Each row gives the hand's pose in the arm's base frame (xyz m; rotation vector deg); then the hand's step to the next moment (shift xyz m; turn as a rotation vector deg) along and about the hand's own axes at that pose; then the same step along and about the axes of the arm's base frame.
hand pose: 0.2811 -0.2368 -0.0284 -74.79 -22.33 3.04
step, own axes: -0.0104 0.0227 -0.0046 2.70 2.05 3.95
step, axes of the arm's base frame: -0.0042 -0.0008 -0.0250 1.67 4.91 -0.44
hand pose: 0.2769 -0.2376 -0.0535 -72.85 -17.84 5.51
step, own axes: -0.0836 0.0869 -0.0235 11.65 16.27 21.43
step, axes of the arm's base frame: -0.0644 -0.0161 -0.1034 6.70 27.45 -7.83
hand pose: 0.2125 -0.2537 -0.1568 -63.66 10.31 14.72
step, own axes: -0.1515 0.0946 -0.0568 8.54 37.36 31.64
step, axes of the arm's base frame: -0.1734 -0.0288 -0.0650 -2.30 45.13 -20.69
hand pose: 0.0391 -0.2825 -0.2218 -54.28 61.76 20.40
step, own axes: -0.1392 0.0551 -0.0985 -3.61 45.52 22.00
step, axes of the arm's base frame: -0.1590 -0.0212 0.0799 -19.01 44.36 -15.48
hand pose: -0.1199 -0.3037 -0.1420 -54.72 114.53 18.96
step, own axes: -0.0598 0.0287 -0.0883 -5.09 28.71 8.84
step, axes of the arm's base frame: -0.0543 0.0008 0.0961 -14.08 26.63 -4.56
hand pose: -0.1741 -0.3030 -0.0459 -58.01 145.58 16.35
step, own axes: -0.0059 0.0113 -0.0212 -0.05 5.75 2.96
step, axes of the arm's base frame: -0.0098 0.0049 0.0222 -3.13 5.12 -2.40
